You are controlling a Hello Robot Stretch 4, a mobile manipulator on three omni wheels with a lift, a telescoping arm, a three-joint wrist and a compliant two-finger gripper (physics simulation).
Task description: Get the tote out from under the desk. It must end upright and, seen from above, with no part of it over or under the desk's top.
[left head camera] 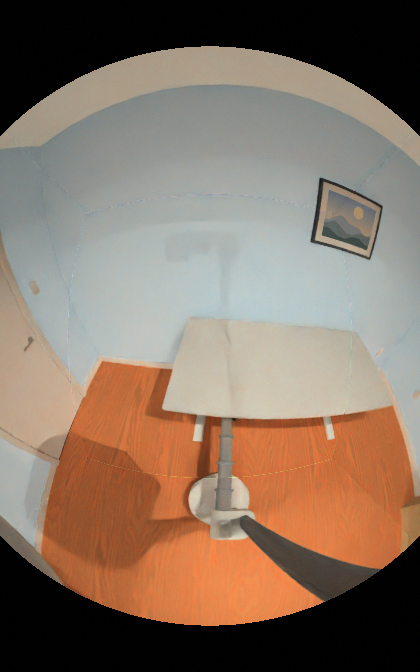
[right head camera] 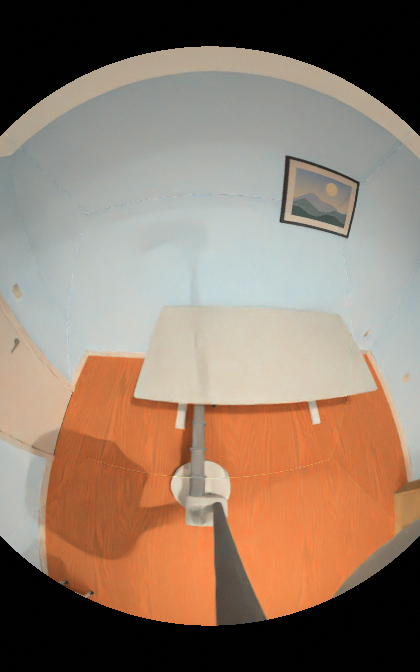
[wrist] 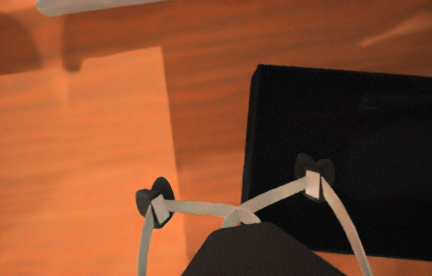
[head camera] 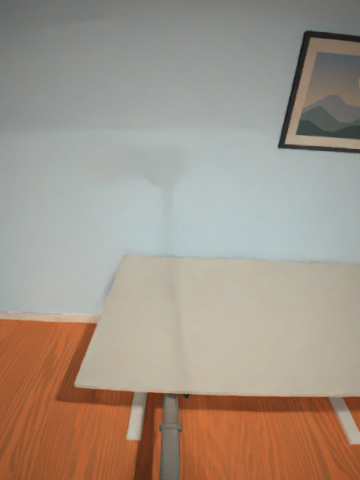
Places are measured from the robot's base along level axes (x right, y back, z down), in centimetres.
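Pixels of known places: gripper, fingertip midpoint: (wrist: 233,180).
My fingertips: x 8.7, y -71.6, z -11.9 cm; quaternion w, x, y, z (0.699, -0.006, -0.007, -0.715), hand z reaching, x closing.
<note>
Behind a point stands the place of what it marks.
The black tote (wrist: 370,125) {x 6.9, y -91.9, z 2.5 cm} lies on the wooden floor at the right of the wrist view, its left side and far edge showing; its right end is cut off by the frame. Its inside is too dark to make out. My gripper (wrist: 233,180) {x 8.7, y -71.6, z -11.9 cm} is open. Its right fingertip shows in front of the black tote, and its left fingertip stands over the floor to the left of the tote's left side. The pale desk top (head camera: 260,325) {x 39.3, y -70.7, z -69.1 cm} (left head camera: 290,370) {x 37.9, y -73.1, z -69.2 cm} (right head camera: 270,355) {x 42.7, y -72.3, z -69.2 cm} hides the tote and the gripper from the head views.
My arm (head camera: 170,450) {x 0.1, y -31.6, z -53.6 cm} (left head camera: 226,450) {x 0.5, y -29.8, z -53.6 cm} (right head camera: 198,437) {x 0.5, y -29.4, z -53.6 cm} reaches under the desk's front edge, right of the left desk foot (head camera: 136,417) (left head camera: 199,429) (right head camera: 180,417). The right desk foot (head camera: 345,420) (left head camera: 328,428) (right head camera: 314,413) stands farther along. A tan box (left head camera: 412,517) (right head camera: 407,495) is at the right edge.
</note>
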